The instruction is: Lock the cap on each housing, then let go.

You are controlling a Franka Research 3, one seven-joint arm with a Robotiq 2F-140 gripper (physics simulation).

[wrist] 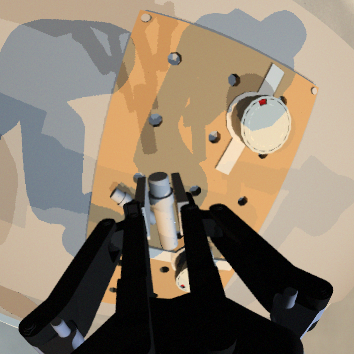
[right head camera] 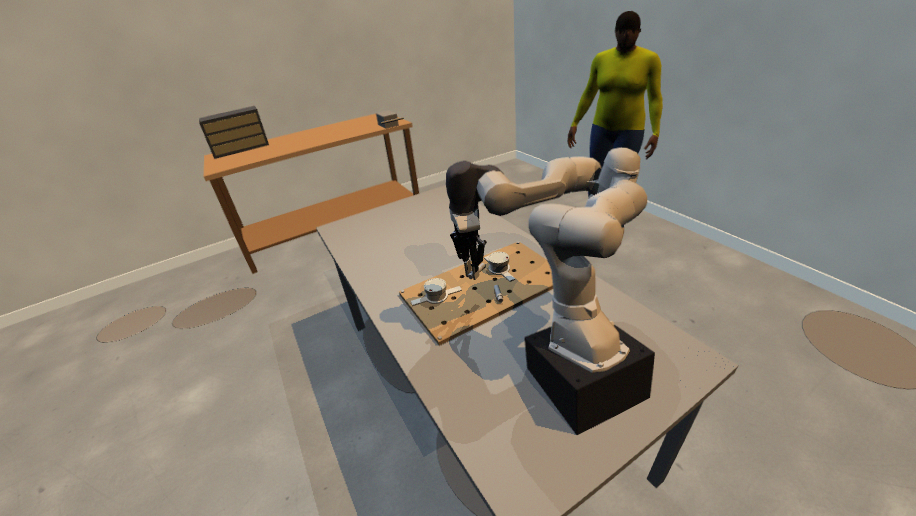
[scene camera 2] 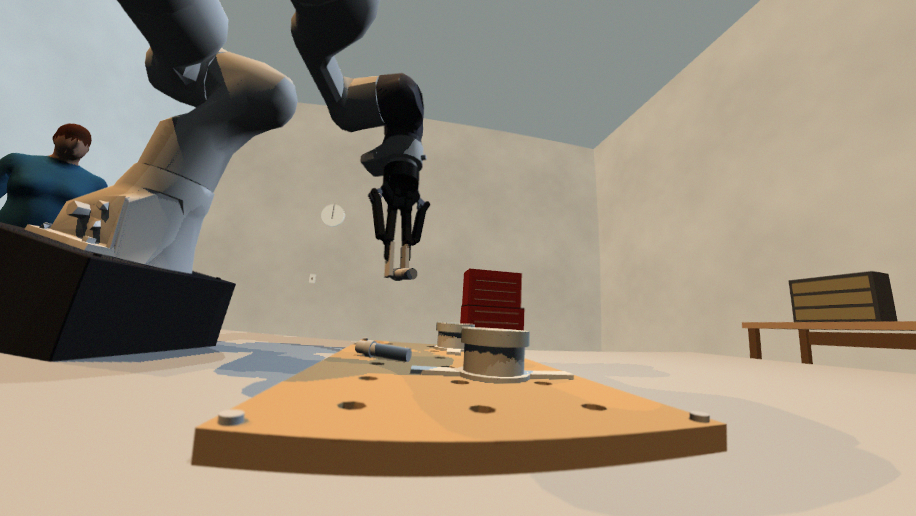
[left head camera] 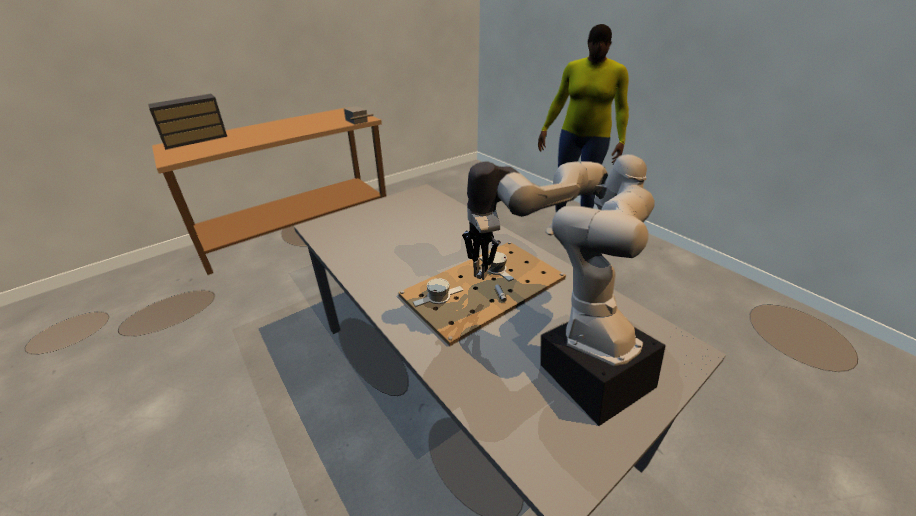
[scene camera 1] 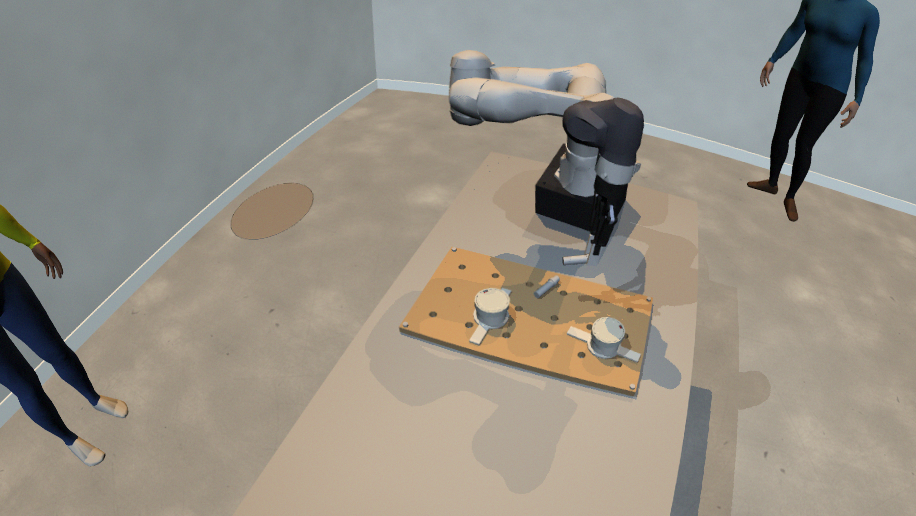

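Note:
My gripper (left head camera: 480, 274) (right head camera: 471, 274) (scene camera 2: 397, 266) (wrist: 159, 187) is shut on a grey stepped pin (scene camera 1: 574, 260) (scene camera 2: 405, 274) (wrist: 164, 220), held roughly level above the board. A second grey pin (left head camera: 500, 292) (scene camera 1: 546, 286) (scene camera 2: 384, 350) (wrist: 119, 195) lies on the board, partly hidden by a finger in the wrist view. One round housing (left head camera: 438, 294) (scene camera 1: 605, 346) bears a pale cap (scene camera 1: 607, 328) (wrist: 265, 127) with a red mark. The other housing (scene camera 1: 492, 315) (scene camera 2: 493, 363) also bears a cap (scene camera 1: 492, 299) (scene camera 2: 494, 335), mostly hidden in the wrist view. I cannot tell whether either cap is locked.
The orange perforated board (scene camera 1: 435, 333) (scene camera 2: 461, 458) lies on the table (left head camera: 512, 442) (scene camera 1: 384, 448). The black arm base (left head camera: 602, 384) stands beside it. A workbench (left head camera: 275, 137) is against the wall. One person (left head camera: 589, 96) and another person (scene camera 1: 826, 64) stand beyond the table.

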